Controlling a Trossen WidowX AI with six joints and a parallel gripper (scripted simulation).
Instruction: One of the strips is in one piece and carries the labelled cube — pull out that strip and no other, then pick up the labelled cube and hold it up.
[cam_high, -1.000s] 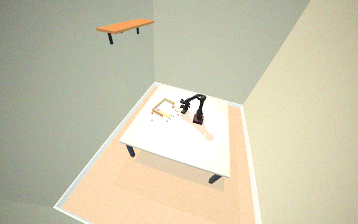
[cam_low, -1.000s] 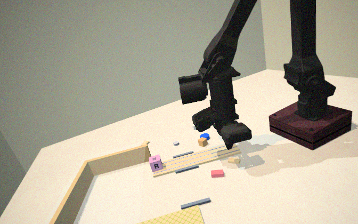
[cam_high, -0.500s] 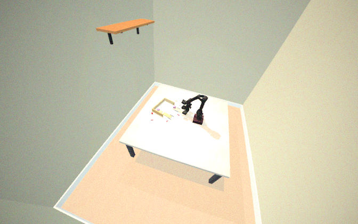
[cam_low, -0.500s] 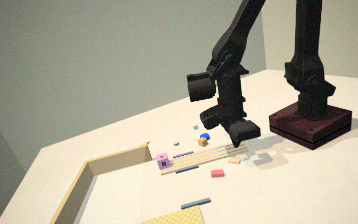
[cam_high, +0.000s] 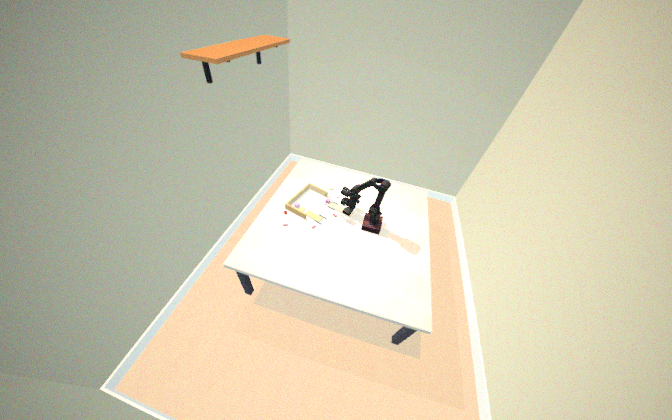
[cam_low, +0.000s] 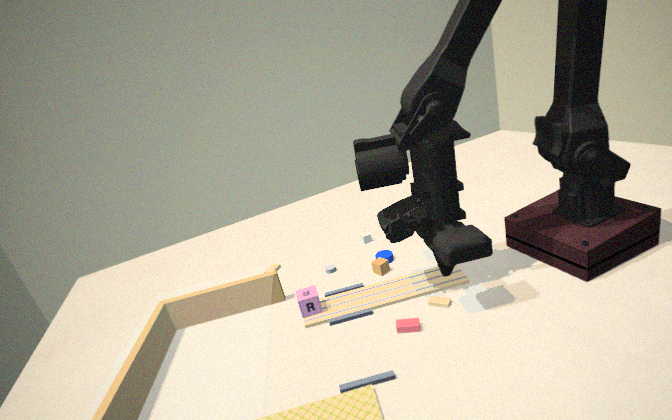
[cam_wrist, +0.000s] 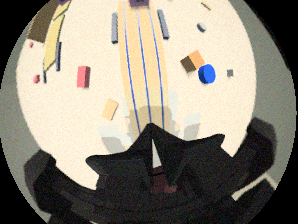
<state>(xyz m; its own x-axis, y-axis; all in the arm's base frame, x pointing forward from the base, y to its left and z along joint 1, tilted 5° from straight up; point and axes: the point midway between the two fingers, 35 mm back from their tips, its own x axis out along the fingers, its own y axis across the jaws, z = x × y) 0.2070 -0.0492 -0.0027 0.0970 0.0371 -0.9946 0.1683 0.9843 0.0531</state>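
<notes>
The orange cube lies 80 mm to the right of my gripper tip and 70 mm ahead of it. The rest, counted from my gripper tip: blue disc: 110 mm to the right, 50 mm ahead.
</notes>
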